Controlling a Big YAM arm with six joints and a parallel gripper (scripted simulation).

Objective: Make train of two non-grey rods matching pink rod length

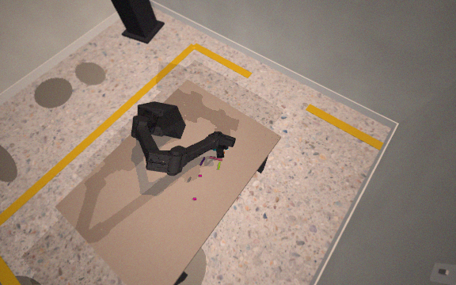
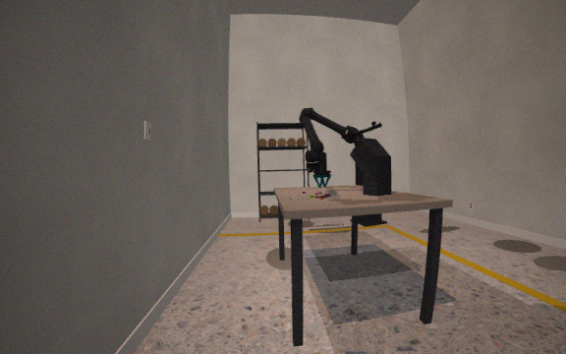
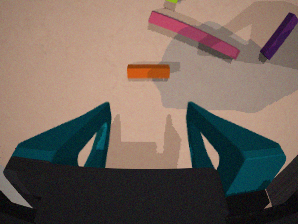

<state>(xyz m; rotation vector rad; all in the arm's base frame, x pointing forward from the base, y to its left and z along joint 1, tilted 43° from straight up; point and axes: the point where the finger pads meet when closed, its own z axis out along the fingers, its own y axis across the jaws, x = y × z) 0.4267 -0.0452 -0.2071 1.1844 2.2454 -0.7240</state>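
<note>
Right now my hand is 70 mm above the orange rod. Also, from my hand: purple rod (90 mm behind, 110 mm to the right, 70 mm below); then lime rod (30 mm ahead, 90 mm to the right, 70 mm below); then pink rod (20 mm behind, 50 mm to the right, 70 mm below).
</note>
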